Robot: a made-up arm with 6 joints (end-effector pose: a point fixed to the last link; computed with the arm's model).
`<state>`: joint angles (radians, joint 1 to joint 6).
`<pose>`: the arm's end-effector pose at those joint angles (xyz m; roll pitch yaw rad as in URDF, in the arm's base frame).
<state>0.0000 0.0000 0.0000 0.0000 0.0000 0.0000</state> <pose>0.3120 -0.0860 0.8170 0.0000 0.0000 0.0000</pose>
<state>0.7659 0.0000 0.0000 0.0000 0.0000 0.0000</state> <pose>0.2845 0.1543 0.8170 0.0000 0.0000 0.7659</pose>
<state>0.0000 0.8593 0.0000 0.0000 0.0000 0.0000</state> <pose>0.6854 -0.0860 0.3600 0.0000 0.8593 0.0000</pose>
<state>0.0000 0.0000 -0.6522 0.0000 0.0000 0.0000</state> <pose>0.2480 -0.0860 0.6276 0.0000 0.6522 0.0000</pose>
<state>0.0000 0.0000 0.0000 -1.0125 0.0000 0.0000</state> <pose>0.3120 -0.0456 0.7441 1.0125 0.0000 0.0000</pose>
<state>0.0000 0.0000 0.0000 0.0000 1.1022 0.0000</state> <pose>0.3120 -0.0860 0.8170 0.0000 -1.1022 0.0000</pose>
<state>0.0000 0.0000 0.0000 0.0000 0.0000 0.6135</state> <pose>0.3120 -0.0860 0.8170 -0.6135 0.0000 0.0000</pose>
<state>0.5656 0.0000 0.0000 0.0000 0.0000 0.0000</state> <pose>0.3095 0.0946 0.8170 0.0000 0.0000 0.5656</pose>
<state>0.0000 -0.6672 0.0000 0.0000 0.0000 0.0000</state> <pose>-0.1485 -0.0860 0.8737 0.0000 -0.6672 0.0000</pose>
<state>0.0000 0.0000 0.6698 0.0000 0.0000 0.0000</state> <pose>0.2446 -0.0860 1.0107 0.0000 -0.6698 0.0000</pose>
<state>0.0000 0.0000 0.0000 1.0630 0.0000 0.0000</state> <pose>0.3120 -0.0418 0.8921 -1.0630 0.0000 0.0000</pose>
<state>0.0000 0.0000 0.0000 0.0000 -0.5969 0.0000</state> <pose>0.3120 -0.0860 0.8170 0.0000 0.5969 0.0000</pose>
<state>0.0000 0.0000 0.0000 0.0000 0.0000 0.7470</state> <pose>0.3120 -0.0860 0.8170 -0.7470 0.0000 0.0000</pose>
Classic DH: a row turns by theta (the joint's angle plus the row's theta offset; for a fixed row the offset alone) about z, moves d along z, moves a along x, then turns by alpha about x. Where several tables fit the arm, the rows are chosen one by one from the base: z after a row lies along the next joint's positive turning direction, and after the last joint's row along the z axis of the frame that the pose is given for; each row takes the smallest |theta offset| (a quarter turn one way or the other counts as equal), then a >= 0, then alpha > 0; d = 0 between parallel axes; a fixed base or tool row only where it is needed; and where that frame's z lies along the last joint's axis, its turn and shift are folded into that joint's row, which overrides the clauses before.
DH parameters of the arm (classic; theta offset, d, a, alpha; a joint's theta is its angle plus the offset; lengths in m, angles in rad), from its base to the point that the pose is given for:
joint 1: 0 0.181 0 -1.5708
joint 2: -1.5708 0 0.636 3.1416
joint 3: 0 0 0 -1.5708
joint 4: 0 -0.312 0 1.5708
joint 5: 0 0.086 0 -1.5708
joint 6: 1.5708 0 0 1.5708
tool (fixed): -1.5708 0 0 0

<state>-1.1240 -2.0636 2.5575 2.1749 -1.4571 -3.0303</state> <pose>-0.1799 0.4885 -0.4370 -0.1874 0.1652 -2.1013</pose>
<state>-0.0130 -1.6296 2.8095 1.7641 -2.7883 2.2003</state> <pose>-0.6376 0.0248 -0.1796 0.3347 -1.0875 -0.8323</pose>
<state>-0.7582 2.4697 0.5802 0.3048 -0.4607 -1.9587</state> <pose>0.1779 -0.2814 -0.6211 -1.3184 0.8006 2.5762</pose>
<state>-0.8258 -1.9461 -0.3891 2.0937 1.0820 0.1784</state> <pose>-0.4172 0.5157 0.2609 2.9767 -0.4819 0.2158</pose>
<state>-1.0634 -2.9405 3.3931 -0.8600 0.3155 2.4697</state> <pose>0.0422 -0.1915 -0.4916 -1.5723 -0.2528 -1.3087</pose>
